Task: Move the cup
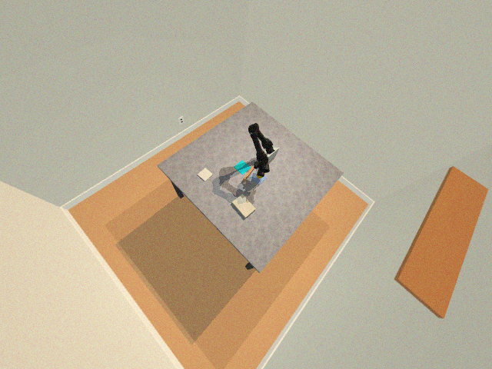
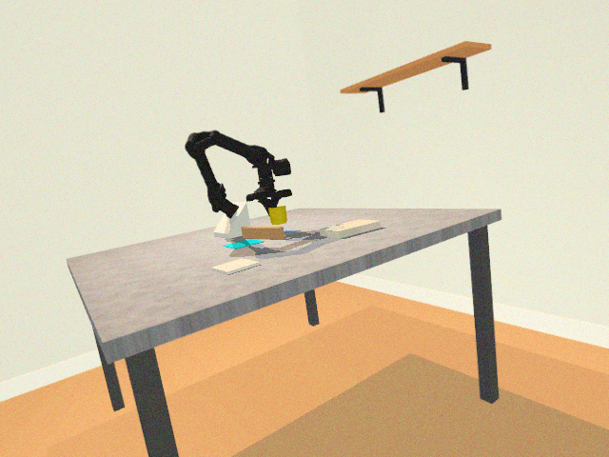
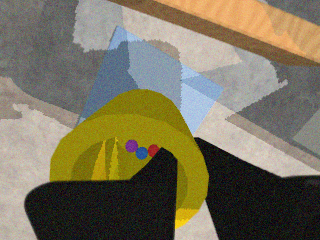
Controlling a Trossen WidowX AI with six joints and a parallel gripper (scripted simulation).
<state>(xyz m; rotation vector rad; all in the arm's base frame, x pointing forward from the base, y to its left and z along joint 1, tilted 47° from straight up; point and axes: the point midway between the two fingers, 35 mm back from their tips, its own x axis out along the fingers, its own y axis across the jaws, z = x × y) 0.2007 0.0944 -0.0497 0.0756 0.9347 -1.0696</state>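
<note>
Right now my gripper tip is 90 mm short of the cyan pad, 160 mm to the left of it and 80 mm above it. From my gripper tip the other things lie so: light blue pad 20 mm ahead, 20 mm to the left, 80 mm below; blue marble 10 mm ahead, 30 mm to the left, 20 mm below; purple marble 20 mm ahead, 30 mm to the left, 20 mm below.
</note>
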